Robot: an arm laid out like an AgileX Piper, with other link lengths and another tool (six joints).
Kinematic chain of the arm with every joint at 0, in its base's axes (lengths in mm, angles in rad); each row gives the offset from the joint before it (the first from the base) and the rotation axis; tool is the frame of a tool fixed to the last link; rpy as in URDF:
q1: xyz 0 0 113.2 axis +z
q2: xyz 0 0 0 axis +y
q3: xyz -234.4 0 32.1 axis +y
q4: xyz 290 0 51.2 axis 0.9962 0 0.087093
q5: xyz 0 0 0 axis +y
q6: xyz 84.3 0 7.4 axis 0.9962 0 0.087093
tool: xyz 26.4 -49 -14.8 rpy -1.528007 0.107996 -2.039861
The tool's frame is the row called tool.
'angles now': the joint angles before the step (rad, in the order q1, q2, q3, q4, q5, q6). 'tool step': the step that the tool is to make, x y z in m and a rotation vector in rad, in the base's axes. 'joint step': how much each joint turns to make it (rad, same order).
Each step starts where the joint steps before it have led.
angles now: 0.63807, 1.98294, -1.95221, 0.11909, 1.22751, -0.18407
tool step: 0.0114, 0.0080, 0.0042, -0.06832, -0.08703, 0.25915
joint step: 0.00008, 0.00303, -0.00024, 0.00296, 0.00007, -0.28299
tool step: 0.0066, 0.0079, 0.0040, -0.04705, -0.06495, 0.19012
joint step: -0.00008, 0.00192, -0.00210, 0.00371, 0.00021, -0.20761
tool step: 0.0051, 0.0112, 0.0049, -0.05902, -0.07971, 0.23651
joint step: 0.00005, -0.00002, 0.00050, 0.00449, 0.00169, -0.25794
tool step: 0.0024, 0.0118, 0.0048, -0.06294, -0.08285, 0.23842
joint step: -0.00092, -0.00006, 0.00003, 0.00001, 0.00292, -0.26096
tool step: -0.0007, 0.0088, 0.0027, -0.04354, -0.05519, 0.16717
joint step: -0.00003, -0.00004, 0.00014, 0.00119, 0.00387, -0.18173
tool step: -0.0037, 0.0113, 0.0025, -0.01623, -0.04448, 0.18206
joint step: -0.00196, -0.00014, 0.00038, 0.03556, 0.00156, -0.19871
